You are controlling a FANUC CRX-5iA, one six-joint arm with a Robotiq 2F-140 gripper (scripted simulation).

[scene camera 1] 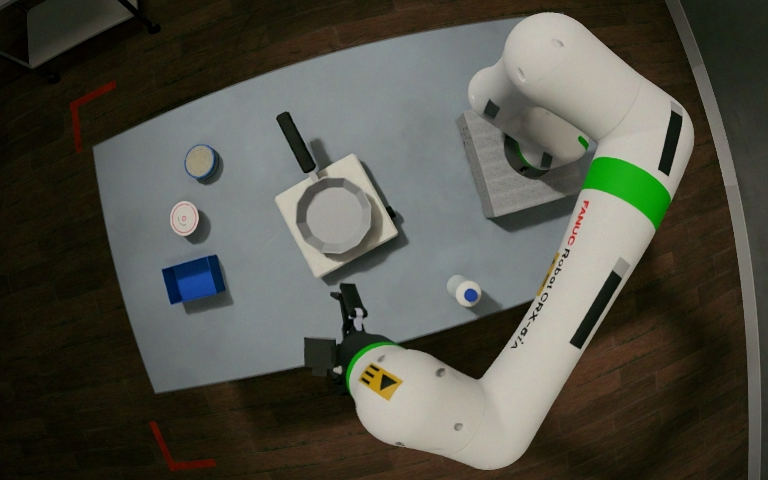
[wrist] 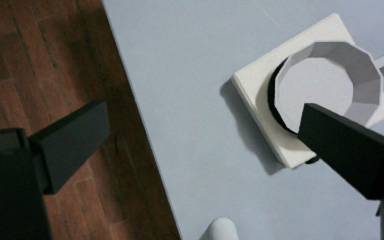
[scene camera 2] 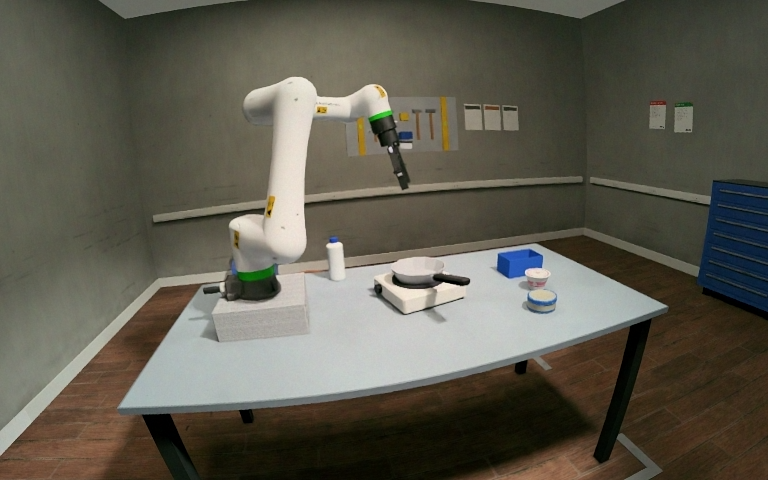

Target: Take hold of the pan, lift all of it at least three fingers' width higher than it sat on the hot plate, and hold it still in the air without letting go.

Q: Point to a blue bin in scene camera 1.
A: At 192,279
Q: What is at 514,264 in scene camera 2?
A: A blue bin.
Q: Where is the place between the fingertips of my gripper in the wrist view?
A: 204,119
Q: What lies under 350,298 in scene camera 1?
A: My gripper.
